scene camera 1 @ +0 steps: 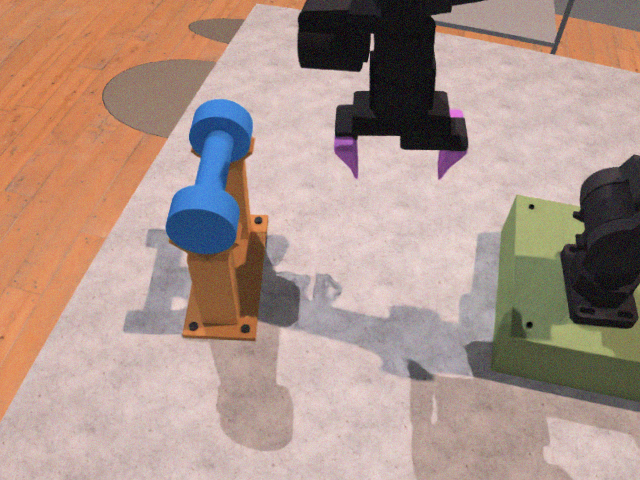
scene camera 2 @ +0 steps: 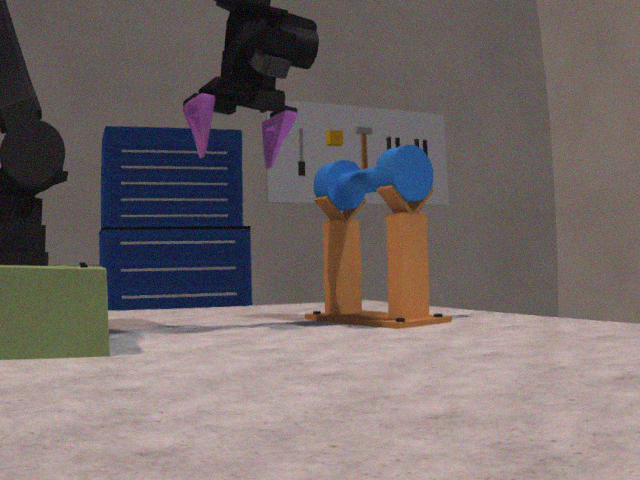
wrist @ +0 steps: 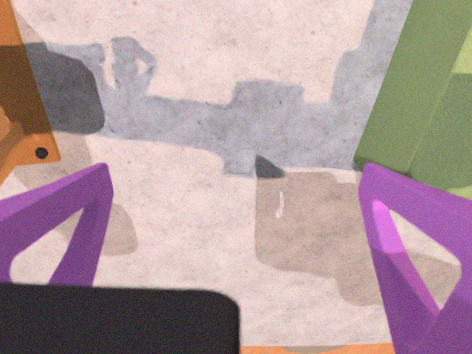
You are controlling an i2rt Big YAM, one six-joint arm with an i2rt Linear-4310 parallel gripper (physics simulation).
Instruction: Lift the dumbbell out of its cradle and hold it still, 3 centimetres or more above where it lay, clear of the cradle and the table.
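Places are measured from the arm's base along level axes (x right, y down, z ahead), in metres.
Where they show: gripper, fingertip midpoint: [scene camera 1: 397, 175] [scene camera 2: 236, 162] [wrist: 235, 177]; arm's base at its link origin: [scene camera 1: 595, 288] [scene camera 2: 11, 264].
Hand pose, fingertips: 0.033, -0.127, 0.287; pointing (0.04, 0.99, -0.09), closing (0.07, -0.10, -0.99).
Things, the pixels of their top centre, and the offset from my fingertips, as dx, dy, dz. Level surfaces: height alone.
- blue dumbbell at its top centre: [scene camera 1: 209, 148] [scene camera 2: 369, 154] -0.020, -0.027, +0.220
- orange cradle at its top centre: [scene camera 1: 214, 183] [scene camera 2: 370, 192] -0.020, +0.031, +0.220
- pale table top at its surface level: dy +0.221
A blue dumbbell [scene camera 1: 212, 164] [scene camera 2: 373, 178] lies level in the V-shaped tops of an orange cradle [scene camera 1: 211, 289] [scene camera 2: 407, 263], one post under each end. The cradle's base also shows at the left edge of the wrist view [wrist: 37, 142], where the dumbbell does not show. My gripper [scene camera 1: 398, 178] [scene camera 2: 235, 162] [wrist: 235, 177] is open and empty, with its purple fingertips pointing down. It stands to the side of the dumbbell, between the cradle and the green block, apart from both. In scene camera 2 its fingertips are slightly higher than the dumbbell's handle.
A green block [scene camera 1: 584, 356] [scene camera 2: 51, 312] [wrist: 390, 100] carries the arm's black base on the side away from the cradle. The pale table top [scene camera 1: 336, 413] [scene camera 2: 320, 403] lies under both. A blue drawer cabinet [scene camera 2: 173, 258] and a tool board [scene camera 2: 289, 186] stand in the background.
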